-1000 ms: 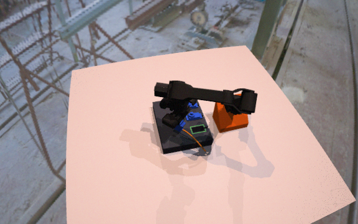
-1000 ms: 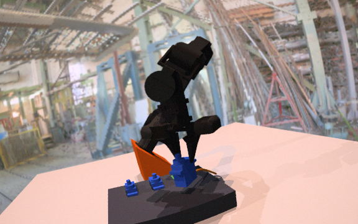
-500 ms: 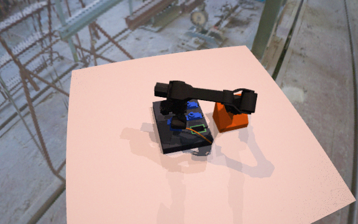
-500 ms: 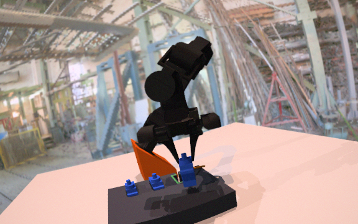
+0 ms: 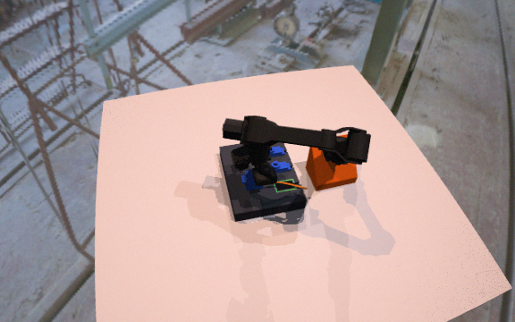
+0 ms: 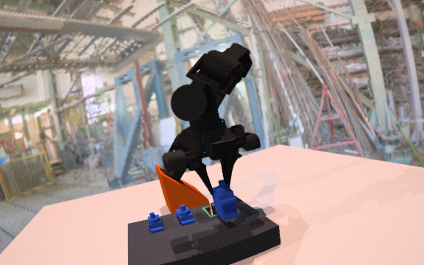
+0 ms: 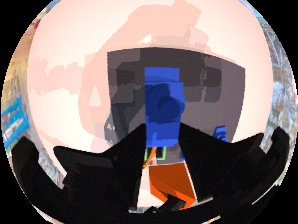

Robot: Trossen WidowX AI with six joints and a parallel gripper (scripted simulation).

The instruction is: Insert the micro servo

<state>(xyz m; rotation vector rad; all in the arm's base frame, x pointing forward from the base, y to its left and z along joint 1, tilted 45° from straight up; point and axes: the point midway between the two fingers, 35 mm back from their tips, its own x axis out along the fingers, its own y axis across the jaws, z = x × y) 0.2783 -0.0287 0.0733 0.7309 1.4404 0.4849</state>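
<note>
The dark deck lies 1 cm ahead of my gripper tip, 8 cm to the right of it and 10 cm below it.
</note>
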